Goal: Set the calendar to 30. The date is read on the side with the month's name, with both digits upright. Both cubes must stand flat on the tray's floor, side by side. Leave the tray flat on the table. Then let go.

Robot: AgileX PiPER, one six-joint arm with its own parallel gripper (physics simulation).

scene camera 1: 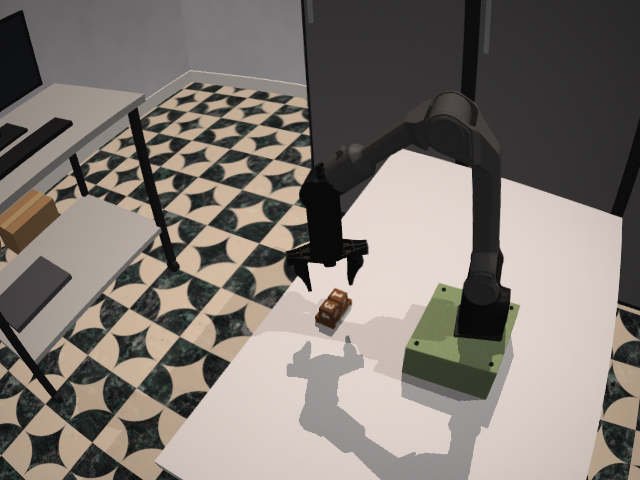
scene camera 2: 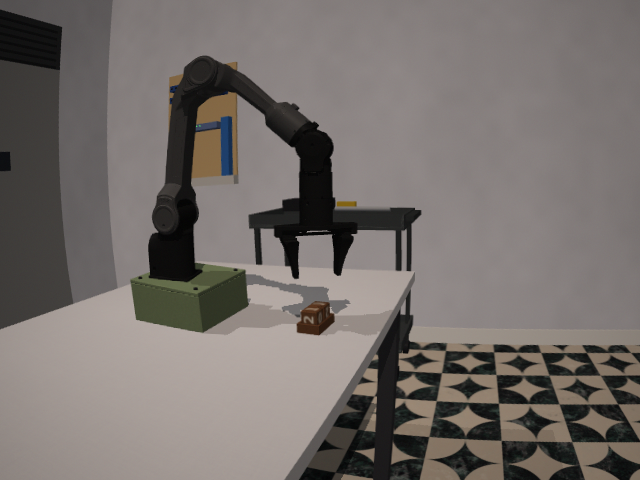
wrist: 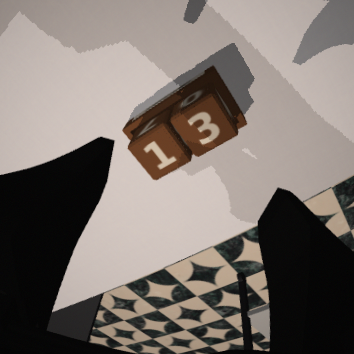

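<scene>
The brown tray (scene camera 1: 325, 322) (scene camera 2: 308, 328) (wrist: 216, 76) stands flat on the table, with two brown number cubes side by side in it. The cube with 1 on top (scene camera 1: 339, 295) (wrist: 160, 156) has a 2 on its end face in scene camera 2. The cube with 3 on top (scene camera 1: 329, 307) (wrist: 205, 127) shows a 4 on its end in scene camera 1. In the wrist view, a 0 shows on its long side; the other cube's digit there is foreshortened. Pale marks run along that tray side, but no month name is legible. My gripper (scene camera 1: 330, 286) (scene camera 2: 316, 275) (wrist: 191, 183) is open and empty above the cubes.
The green base box (scene camera 1: 434, 325) (scene camera 2: 168, 308) carries the arm beside the tray. The white table's edge (scene camera 1: 248, 343) (scene camera 2: 356, 384) runs close by the tray on the side away from the base. A grey desk (scene camera 1: 98, 98) and a dark cart (scene camera 2: 258, 219) stand beyond the table.
</scene>
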